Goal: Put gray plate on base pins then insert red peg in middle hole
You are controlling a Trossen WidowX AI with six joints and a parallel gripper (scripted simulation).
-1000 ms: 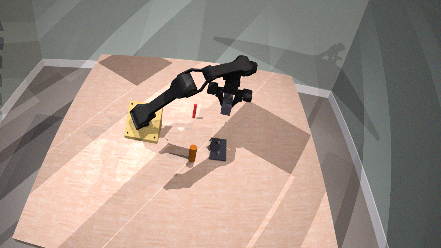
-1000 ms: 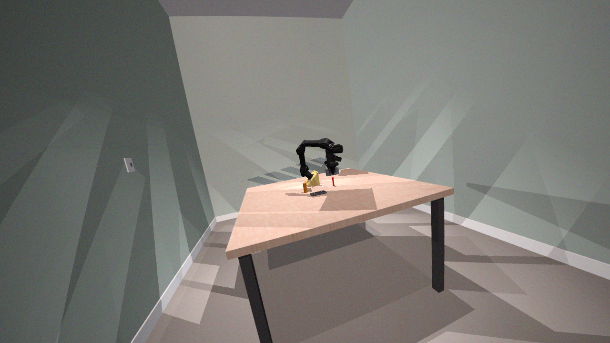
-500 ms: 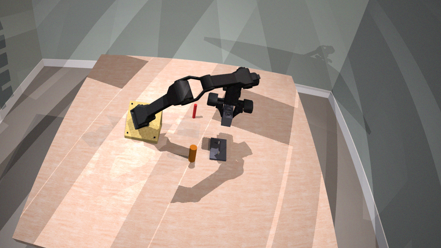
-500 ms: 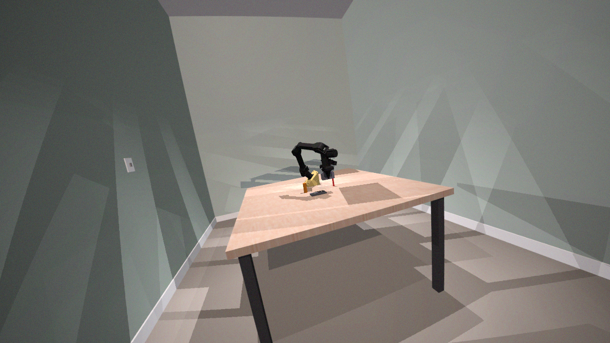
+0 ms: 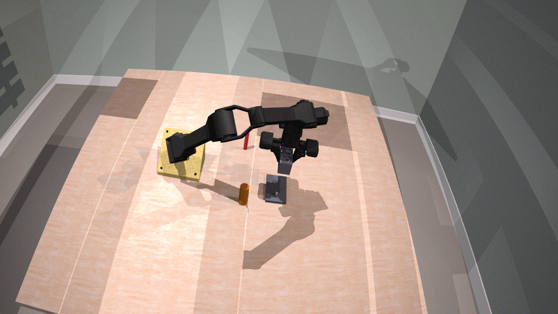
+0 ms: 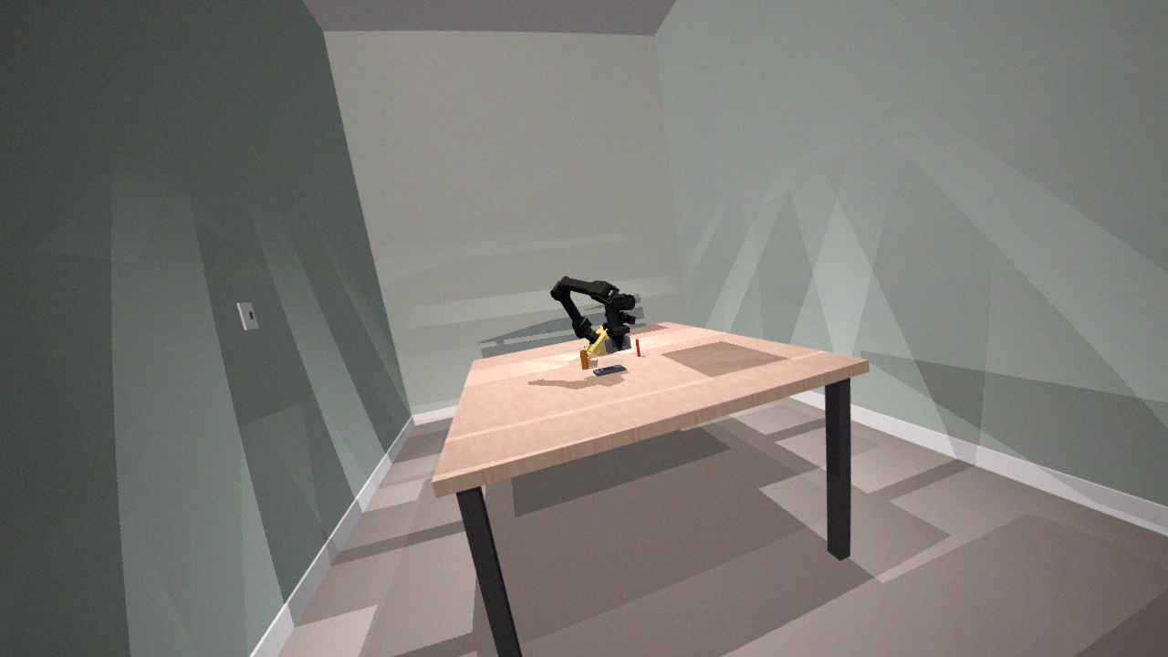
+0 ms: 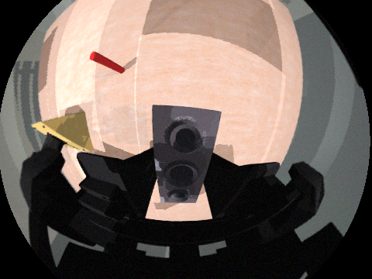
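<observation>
Now: gripper tip 8 cm above the gray base, 4 cm to the left of it and 2 cm past it. The rest, counted from my gripper tip: orange cylinder: 14 cm behind, 10 cm to the right, 5 cm below; then gray plate: 3 cm above; then red peg: 15 cm to the left, 11 cm behind, 5 cm below.
</observation>
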